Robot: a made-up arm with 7 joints. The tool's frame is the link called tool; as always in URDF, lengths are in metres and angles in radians. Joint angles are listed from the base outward.
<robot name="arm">
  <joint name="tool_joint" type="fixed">
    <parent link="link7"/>
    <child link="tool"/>
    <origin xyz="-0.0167 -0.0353 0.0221" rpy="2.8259 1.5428 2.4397"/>
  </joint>
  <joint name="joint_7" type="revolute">
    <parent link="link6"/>
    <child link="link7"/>
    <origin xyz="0.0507 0.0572 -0.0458" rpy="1.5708 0 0.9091"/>
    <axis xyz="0 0 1"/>
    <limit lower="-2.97" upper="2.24"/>
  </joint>
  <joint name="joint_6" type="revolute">
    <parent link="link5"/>
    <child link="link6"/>
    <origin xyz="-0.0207 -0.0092 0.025" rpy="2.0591 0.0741 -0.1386"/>
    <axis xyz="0 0 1"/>
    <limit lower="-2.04" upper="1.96"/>
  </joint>
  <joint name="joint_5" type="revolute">
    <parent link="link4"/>
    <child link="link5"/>
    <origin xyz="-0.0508 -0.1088 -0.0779" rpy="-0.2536 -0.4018 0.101"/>
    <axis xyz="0 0 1"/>
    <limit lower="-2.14" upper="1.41"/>
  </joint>
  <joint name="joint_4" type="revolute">
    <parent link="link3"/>
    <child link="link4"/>
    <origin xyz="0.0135 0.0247 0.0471" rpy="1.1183 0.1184 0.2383"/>
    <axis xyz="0 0 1"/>
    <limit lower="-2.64" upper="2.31"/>
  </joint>
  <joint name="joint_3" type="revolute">
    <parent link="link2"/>
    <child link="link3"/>
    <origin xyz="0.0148 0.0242 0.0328" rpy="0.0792 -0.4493 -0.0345"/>
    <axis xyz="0 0 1"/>
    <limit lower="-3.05" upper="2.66"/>
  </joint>
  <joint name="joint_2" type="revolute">
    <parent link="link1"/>
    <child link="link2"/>
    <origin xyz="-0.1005 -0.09 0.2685" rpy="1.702 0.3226 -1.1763"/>
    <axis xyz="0 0 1"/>
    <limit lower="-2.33" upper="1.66"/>
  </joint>
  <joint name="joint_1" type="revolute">
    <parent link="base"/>
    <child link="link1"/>
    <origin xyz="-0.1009 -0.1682 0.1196" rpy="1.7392 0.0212 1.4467"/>
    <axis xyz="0 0 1"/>
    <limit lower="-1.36" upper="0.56"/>
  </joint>
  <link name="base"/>
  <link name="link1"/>
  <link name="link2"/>
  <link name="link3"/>
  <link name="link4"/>
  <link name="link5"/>
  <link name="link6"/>
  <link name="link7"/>
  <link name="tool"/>
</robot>
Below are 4 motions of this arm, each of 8 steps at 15 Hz.
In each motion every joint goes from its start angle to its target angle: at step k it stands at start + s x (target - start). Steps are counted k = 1, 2, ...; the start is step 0. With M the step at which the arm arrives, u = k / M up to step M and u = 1 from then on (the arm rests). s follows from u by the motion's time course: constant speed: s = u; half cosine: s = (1 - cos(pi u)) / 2; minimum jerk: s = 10 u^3 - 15 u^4 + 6 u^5.
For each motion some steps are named. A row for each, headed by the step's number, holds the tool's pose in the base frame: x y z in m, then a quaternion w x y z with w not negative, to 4 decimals.
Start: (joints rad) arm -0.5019 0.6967 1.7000 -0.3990 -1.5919 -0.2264 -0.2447
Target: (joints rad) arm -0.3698 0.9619 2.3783 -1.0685 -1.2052 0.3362 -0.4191
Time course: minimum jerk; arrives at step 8
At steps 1, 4, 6, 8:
1: 0.1145 -0.3674 -0.0416 0.1572 0.5124 -0.7836 0.3142
4: 0.1087 -0.4099 -0.0414 0.1513 0.5426 -0.6092 0.5582
6: 0.1085 -0.4417 -0.0337 0.1655 0.4795 -0.4445 0.7383
8: 0.1080 -0.4487 -0.0306 0.1734 0.4511 -0.4002 0.7786

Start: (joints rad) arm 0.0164 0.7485 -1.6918 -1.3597 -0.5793 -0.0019 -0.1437
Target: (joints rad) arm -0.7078 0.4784 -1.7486 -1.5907 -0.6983 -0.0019 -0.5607
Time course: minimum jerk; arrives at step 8
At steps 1, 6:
1: 0.1737 -0.4297 -0.0165 0.4437 0.1592 -0.0592 -0.8800
6: 0.1998 -0.4697 0.1062 0.3983 -0.0361 -0.3415 -0.8505

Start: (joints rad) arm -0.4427 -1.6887 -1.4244 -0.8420 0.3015 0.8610 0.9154
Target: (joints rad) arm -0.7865 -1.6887 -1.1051 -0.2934 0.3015 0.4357 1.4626
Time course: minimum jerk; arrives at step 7
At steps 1, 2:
1: 0.1099 -0.4710 -0.0714 0.2862 -0.2315 0.9295 -0.0228
2: 0.1202 -0.4657 -0.0625 0.3246 -0.2480 0.9126 0.0148

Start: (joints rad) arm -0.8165 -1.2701 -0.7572 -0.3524 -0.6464 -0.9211 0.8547
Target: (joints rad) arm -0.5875 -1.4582 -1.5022 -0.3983 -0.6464 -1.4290 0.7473
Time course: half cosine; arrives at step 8
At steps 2, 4, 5, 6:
2: 0.1084 -0.3269 0.0726 0.6707 -0.7395 0.0309 -0.0478
4: 0.0927 -0.3282 0.0645 0.6820 -0.7237 0.0963 0.0437
5: 0.0846 -0.3285 0.0632 0.6903 -0.7049 0.1296 0.0983
6: 0.0784 -0.3289 0.0639 0.6982 -0.6830 0.1566 0.1465

